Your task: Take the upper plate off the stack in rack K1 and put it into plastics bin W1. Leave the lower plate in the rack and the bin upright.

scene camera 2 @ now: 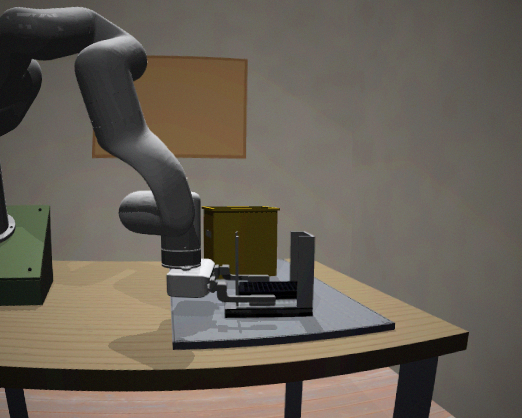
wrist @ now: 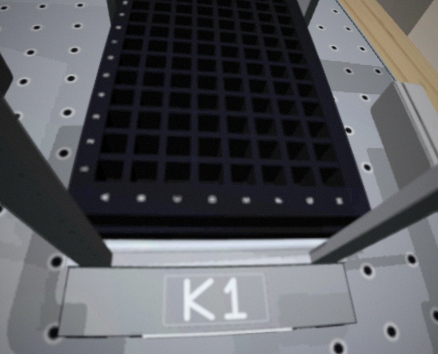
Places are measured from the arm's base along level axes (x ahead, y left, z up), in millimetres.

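Where they show: end effector, tool point: [scene camera 2: 260, 289] [wrist: 205, 116].
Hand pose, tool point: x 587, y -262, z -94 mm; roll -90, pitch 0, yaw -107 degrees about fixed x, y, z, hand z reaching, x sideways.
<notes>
Things, the pixels of their top centre, and the offset from my tool point. Level surfaces: height alone.
- Rack K1, middle of its top: [scene camera 2: 267, 234] dz +106, dx +11, dy -8 mm
- black gridded upper plate, middle of its top: [wrist: 218, 57] [scene camera 2: 272, 286] dz +7, dx +21, dy -11 mm
- yellow bin, middle of its top: [scene camera 2: 239, 207] dz +140, dx +57, dy +338 mm
- wooden table, its level: dz -53 mm
Rack K1 [scene camera 2: 306, 272] [wrist: 120, 300] has a tall back wall and slim front posts. The black gridded upper plate [scene camera 2: 267, 287] [wrist: 212, 206] lies flat in it, with a pale layer [scene camera 2: 290, 303] [wrist: 210, 245] below, apparently the lower plate. My gripper [scene camera 2: 271, 289] is open and empty, low at the rack, with one finger along each long side of the stack. In the wrist view, a grey fingertip shows at the right, apart from the plate. The yellow bin [scene camera 2: 242, 242], apparently W1, stands upright behind the rack; its label and inside do not show.
The rack and bin stand on a grey perforated board [scene camera 2: 345, 315] [wrist: 30, 150] on the wooden table [scene camera 2: 90, 320]. The rack's front posts [scene camera 2: 237, 260] [wrist: 47, 200] rise close to the fingers. A green robot base block [scene camera 2: 25, 250] is at the left.
</notes>
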